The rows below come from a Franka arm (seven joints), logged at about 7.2 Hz.
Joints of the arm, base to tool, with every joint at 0 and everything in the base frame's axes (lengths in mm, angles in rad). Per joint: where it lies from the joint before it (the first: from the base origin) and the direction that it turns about. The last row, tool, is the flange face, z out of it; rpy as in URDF.
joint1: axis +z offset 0 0 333
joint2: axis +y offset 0 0 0
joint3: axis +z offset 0 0 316
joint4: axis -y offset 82.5 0 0
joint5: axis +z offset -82.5 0 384
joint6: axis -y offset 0 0 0
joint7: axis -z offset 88 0 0
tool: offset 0 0 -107 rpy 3.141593 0 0
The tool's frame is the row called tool.
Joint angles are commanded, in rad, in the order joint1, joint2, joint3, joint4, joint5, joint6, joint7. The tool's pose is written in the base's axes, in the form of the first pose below.
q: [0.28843, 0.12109, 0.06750, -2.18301, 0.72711, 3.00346, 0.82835]
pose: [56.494, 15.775, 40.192, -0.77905, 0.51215, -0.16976, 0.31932]
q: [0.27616, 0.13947, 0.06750, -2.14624, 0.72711, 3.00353, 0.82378]
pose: [57.613, 15.387, 40.821, -0.77431, 0.51320, -0.17721, 0.32507]
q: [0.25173, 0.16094, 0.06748, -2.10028, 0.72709, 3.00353, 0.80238]
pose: [59.105, 14.313, 41.695, -0.76980, 0.51168, -0.19119, 0.33023]
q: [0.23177, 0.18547, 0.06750, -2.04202, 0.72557, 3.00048, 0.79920]
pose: [60.748, 13.537, 42.941, -0.76120, 0.51353, -0.20318, 0.33998]
